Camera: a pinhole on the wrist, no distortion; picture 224 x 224 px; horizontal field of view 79.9 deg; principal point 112.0 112.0 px. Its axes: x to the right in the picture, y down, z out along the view. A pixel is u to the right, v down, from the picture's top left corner.
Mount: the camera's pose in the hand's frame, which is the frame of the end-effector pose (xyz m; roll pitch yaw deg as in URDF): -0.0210 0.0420 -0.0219 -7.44 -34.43 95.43
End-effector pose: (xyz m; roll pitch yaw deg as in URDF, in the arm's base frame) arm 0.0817 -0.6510 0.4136 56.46 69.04 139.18
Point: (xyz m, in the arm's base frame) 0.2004 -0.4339 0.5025
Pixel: 143 120
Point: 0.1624 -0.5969 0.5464
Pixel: 123 206
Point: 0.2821 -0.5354 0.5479
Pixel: 97 169
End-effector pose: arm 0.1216 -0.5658 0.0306 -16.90 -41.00 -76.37
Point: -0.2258 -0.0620 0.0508
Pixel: 91 208
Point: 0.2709 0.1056 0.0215
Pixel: outside the picture
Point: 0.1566 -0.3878 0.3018
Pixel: 172 65
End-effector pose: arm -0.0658 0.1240 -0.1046 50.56 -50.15 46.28
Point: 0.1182 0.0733 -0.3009
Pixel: outside the picture
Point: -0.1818 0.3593 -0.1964
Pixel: behind the camera
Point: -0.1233 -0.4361 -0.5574
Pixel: outside the picture
